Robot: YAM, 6 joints.
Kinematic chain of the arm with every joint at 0, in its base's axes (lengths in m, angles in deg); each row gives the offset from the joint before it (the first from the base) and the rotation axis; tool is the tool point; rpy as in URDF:
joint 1: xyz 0 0 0.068 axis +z
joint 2: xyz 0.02 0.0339 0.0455 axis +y
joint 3: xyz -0.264 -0.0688 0 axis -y
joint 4: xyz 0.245 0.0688 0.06 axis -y
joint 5: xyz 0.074 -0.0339 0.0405 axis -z
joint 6: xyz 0.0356 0 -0.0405 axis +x
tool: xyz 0 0 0 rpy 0 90 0
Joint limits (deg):
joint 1: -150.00..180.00
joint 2: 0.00..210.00
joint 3: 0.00..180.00
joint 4: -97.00..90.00
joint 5: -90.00..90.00
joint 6: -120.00..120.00
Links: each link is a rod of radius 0.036 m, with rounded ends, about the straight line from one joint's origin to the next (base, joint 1, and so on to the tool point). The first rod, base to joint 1, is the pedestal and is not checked.
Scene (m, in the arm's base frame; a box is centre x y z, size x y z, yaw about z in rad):
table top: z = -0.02
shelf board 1: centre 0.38 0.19 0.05 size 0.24 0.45 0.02 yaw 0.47
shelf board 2: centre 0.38 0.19 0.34 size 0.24 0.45 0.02 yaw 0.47
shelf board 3: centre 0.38 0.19 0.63 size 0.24 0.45 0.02 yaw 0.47
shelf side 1: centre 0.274 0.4 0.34 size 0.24 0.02 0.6 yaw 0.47
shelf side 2: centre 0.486 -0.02 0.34 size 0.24 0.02 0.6 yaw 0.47
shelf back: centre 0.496 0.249 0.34 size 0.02 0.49 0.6 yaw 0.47
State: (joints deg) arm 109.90 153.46 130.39 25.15 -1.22 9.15
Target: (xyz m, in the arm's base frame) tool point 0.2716 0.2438 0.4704
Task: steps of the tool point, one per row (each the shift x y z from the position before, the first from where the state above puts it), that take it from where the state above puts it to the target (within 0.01 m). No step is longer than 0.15 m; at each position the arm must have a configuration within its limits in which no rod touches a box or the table.
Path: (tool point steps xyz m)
1: 0.0478 -0.0211 0.1063
2: 0.0484 -0.0445 0.0948
3: 0.0445 -0.0649 0.0797
4: 0.0364 -0.0810 0.0611
5: 0.0859 -0.0492 -0.0119
6: 0.0601 -0.0656 -0.0223
7: 0.0333 -0.0712 -0.0319
8: 0.0584 0.0352 0.0075
9: 0.0667 0.0284 -0.0075

